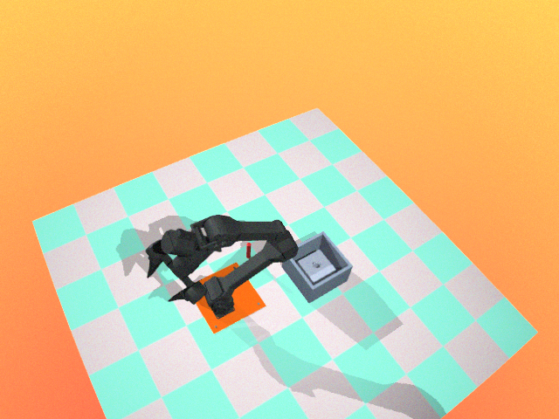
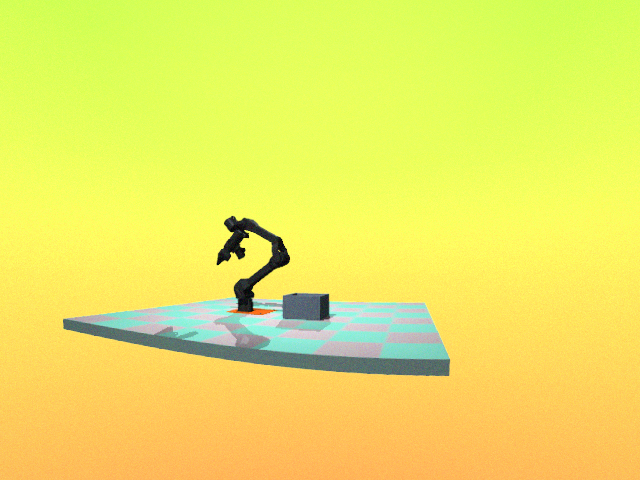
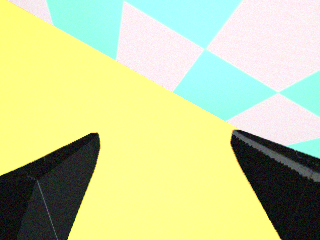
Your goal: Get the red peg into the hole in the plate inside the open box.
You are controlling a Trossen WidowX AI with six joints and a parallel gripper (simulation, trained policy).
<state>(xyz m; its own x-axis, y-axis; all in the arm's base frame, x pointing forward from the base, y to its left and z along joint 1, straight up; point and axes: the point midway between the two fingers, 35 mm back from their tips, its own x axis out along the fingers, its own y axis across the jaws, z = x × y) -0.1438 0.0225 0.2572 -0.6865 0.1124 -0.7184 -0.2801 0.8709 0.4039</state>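
The red peg lies 33 cm ahead of my gripper tip, 20 cm below it and 9 cm to the left of it. The rest, counted from my gripper tip: grey box (49 cm ahead, 21 cm below, 8 cm to the right); then plate (49 cm ahead, 19 cm below, 8 cm to the right).
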